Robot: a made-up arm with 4 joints. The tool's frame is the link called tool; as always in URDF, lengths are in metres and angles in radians. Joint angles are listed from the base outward.
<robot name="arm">
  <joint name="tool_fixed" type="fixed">
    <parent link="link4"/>
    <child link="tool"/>
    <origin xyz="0.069 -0.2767 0.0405" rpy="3.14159 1.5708 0"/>
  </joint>
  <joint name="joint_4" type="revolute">
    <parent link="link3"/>
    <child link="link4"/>
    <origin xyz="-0.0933 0.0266 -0.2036" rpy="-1.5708 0 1.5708"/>
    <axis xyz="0 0 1"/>
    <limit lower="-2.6" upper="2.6"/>
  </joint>
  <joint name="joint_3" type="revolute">
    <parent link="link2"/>
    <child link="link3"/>
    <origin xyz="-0.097 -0.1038 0.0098" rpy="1.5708 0 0"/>
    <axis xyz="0 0 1"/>
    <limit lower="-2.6" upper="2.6"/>
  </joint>
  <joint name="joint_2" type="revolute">
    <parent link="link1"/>
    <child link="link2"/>
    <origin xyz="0.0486 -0.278 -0.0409" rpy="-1.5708 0 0"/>
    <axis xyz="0 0 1"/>
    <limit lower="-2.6" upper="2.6"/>
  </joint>
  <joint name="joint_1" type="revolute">
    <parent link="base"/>
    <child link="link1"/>
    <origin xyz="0 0 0.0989" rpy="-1.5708 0 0"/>
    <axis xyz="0 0 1"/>
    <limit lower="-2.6" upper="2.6"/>
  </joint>
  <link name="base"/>
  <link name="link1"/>
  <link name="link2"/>
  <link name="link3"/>
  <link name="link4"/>
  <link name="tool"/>
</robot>
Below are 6 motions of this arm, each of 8 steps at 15 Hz.
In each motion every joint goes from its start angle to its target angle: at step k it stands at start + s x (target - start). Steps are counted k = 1, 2, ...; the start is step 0. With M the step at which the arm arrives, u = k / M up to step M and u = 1 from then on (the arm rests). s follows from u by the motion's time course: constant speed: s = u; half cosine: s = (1 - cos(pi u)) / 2; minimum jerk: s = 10 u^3 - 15 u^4 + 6 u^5.
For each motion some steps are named. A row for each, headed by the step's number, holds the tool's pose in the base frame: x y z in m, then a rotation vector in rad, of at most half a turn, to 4 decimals.
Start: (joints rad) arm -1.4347 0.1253 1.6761 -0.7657
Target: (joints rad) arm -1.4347 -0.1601 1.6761 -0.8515
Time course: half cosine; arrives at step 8
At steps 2, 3, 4, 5, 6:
2: -0.3722 0.1014 0.2463 0.8581 0.2297 -0.0956
3: -0.3723 0.1012 0.2430 0.8255 0.2289 -0.0964
4: -0.3724 0.1010 0.2391 0.7871 0.2279 -0.0972
5: -0.3725 0.1007 0.2354 0.7488 0.2267 -0.0980
6: -0.3726 0.1004 0.2323 0.7162 0.2257 -0.0986

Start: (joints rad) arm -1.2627 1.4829 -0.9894 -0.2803
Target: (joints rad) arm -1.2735 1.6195 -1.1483 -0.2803
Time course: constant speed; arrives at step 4
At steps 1, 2, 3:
1: -0.0706 0.1208 0.3575 0.3263 -2.0086 -1.5624
2: -0.0677 0.1097 0.3619 0.2915 -2.0184 -1.6141
3: -0.0651 0.0984 0.3659 0.2548 -2.0262 -1.6656

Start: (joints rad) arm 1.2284 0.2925 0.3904 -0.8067
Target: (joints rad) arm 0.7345 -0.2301 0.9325 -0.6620
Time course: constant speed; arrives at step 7
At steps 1, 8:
1: 0.3679 0.1353 0.3457 0.5184 1.4287 -0.8444
8: 0.2202 0.0917 0.4777 0.4715 1.6742 -0.2993

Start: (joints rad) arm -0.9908 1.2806 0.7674 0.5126
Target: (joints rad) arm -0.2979 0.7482 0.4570 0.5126
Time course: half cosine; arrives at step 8
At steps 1, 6, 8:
1: -0.1371 0.3223 0.2487 0.4740 0.0332 -0.8165
6: -0.1366 0.2683 0.1907 -0.1283 0.2811 -0.6915
8: -0.1419 0.2523 0.1888 -0.2148 0.3227 -0.6342

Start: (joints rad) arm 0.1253 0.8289 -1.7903 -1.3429
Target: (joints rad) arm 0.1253 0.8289 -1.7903 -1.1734
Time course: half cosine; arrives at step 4
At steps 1, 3, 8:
1: -0.1063 0.1948 0.2018 0.2614 -1.5149 0.5177
3: -0.0728 0.2014 0.2016 0.1683 -1.5397 0.4251
8: -0.0658 0.2023 0.2016 0.1490 -1.5443 0.4058

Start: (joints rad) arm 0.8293 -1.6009 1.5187 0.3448
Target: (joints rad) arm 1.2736 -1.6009 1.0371 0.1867
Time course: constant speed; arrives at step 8
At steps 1, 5, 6, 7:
1: 0.2422 -0.3362 0.4044 -0.6702 1.4325 2.1497
5: 0.2602 -0.3396 0.3344 -0.1977 1.4727 2.1282
6: 0.2627 -0.3389 0.3181 -0.0795 1.4863 2.1089
7: 0.2645 -0.3378 0.3022 0.0382 1.5011 2.0841

